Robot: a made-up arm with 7 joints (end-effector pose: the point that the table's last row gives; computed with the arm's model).
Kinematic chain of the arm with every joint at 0, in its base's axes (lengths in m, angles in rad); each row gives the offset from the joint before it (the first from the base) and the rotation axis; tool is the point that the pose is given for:
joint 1: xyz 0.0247 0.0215 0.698 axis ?
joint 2: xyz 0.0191 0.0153 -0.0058 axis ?
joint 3: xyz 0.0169 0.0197 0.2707 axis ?
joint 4: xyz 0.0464 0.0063 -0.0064 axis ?
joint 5: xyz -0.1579 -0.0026 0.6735 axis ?
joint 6: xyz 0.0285 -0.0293 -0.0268 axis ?
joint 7: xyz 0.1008 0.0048 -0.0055 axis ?
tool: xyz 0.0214 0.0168 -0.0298
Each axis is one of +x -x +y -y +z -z.
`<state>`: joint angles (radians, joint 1 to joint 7).
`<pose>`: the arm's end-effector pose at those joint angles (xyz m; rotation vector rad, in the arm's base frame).
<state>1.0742 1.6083 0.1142 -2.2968 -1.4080 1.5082 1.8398</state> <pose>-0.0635 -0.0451 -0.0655 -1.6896 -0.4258 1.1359</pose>
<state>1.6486 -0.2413 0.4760 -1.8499 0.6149 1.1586 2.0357</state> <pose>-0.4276 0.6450 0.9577 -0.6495 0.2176 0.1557</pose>
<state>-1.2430 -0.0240 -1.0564 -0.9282 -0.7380 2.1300 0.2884</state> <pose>-0.3114 -0.3988 1.5653 -1.7933 0.0355 -2.1003</pose>
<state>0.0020 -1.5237 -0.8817 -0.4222 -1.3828 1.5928 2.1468</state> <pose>-0.9810 -0.1222 0.8170 -0.7275 0.6050 1.3602</pose>
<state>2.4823 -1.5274 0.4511 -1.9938 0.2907 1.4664 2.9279</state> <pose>-0.1946 -0.2389 1.3838 0.5260 0.7681 -0.0060</pose>
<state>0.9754 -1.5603 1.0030 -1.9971 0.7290 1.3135 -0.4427</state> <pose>-0.5738 0.4100 1.0657 -0.2440 -0.6854 2.1908</pose>
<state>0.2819 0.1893 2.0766 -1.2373 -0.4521 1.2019 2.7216</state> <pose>-0.2732 0.6425 1.3171 0.2340 -0.1088 -0.5317</pose>
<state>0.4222 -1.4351 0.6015 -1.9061 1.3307 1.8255 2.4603</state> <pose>-0.1854 0.4787 1.3487 0.9211 0.7158 -0.9116</pose>
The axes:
joint 1: +z
joint 2: +y
joint 3: +z
joint 4: -y
joint 5: +z
joint 6: -y
joint 7: -z

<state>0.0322 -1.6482 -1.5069 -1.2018 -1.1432 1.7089 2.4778</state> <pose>-0.6367 -0.6429 0.6346 -0.6344 0.0151 1.8122</pose>
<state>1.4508 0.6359 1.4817 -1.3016 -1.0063 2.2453 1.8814</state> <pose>-0.6615 0.5965 1.1716 0.8833 0.3253 0.9376</pose>
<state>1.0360 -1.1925 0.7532 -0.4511 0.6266 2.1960 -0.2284</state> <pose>-0.5763 -0.6243 1.2454 -1.5667 1.6554 -1.4383</pose>
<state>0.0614 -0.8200 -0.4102 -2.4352 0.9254 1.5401 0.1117</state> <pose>0.6549 -0.1086 0.9705 1.2313 0.0452 -0.3051</pose>
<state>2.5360 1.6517 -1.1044 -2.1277 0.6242 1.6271 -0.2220</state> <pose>0.4291 0.5004 0.3103 -1.2972 0.1833 0.7285</pose>
